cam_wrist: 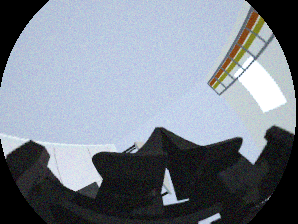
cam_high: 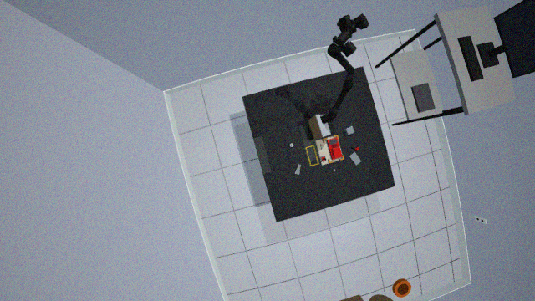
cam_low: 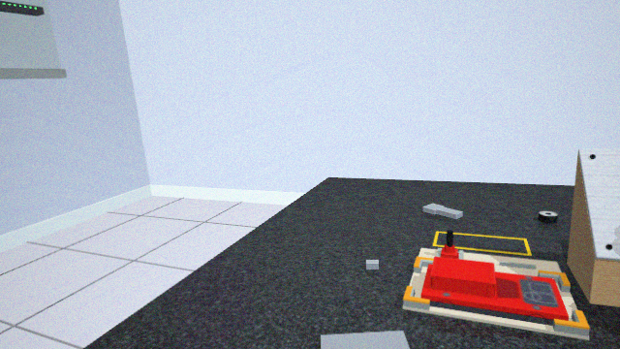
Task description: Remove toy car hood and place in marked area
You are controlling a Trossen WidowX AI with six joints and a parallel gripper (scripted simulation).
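Right now my gripper tip is 810 mm short of the hood, 590 mm above it and 180 mm to the left of it. The rest, counted from my gripper tip: black ring 620 mm below, 590 mm ahead, 570 mm to the right.
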